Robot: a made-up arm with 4 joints.
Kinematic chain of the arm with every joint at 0, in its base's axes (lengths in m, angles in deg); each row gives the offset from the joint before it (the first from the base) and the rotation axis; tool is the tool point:
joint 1: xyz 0 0 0.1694 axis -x
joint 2: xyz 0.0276 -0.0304 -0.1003 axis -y
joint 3: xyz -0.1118 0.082 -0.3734 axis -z
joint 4: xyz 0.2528 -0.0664 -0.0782 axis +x
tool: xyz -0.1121 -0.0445 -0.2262
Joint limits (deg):
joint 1: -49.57..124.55
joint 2: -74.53..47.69
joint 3: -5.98..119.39
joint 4: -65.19..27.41
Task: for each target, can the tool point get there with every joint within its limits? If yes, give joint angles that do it. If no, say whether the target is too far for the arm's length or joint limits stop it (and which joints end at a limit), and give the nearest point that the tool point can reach.
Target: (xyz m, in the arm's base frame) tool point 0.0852 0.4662 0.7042
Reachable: no: joint limits stop it (at a limit: joint 1, joint 2, joint 4) | nearest point -0.4954 0.0643 0.4535 | short by 0.749 m
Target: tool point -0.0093 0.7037 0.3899
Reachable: no: joint limits stop it (at a limit: joint 1, joint 3, joint 4) | nearest point -0.0559 0.6262 -0.2701 | short by 0.666 m
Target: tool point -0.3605 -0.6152 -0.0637
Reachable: yes | joints 59.77 -35.17 11.71 -5.95
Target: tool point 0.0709 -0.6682 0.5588
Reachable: yes | joints 105.39 24.13 55.29 -36.00
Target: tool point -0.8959 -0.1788 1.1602
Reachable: no: too far | nearest point -0.5071 -0.2546 0.5981 | short by 0.688 m
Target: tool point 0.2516 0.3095 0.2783
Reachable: no: joint limits stop it (at a limit: joint 1, joint 2, joint 3, joint 4) | nearest point 0.5443 0.4470 -0.1267 | short by 0.518 m
